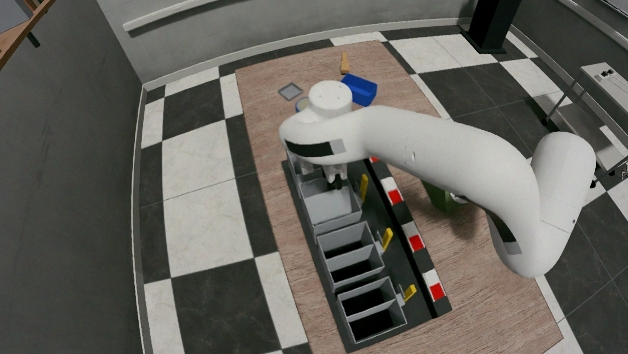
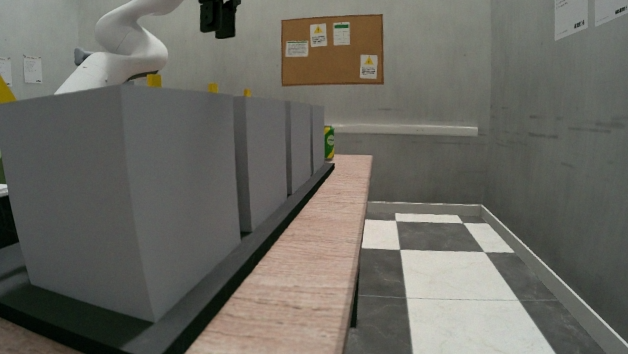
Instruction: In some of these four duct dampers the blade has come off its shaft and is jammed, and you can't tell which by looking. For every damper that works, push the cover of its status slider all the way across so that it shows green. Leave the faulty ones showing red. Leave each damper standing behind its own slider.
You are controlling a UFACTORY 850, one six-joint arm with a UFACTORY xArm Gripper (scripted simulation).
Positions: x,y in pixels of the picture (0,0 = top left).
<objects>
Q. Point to a damper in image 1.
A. At 360,231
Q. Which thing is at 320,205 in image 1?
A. A damper.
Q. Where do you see a damper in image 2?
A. At 125,196
</objects>
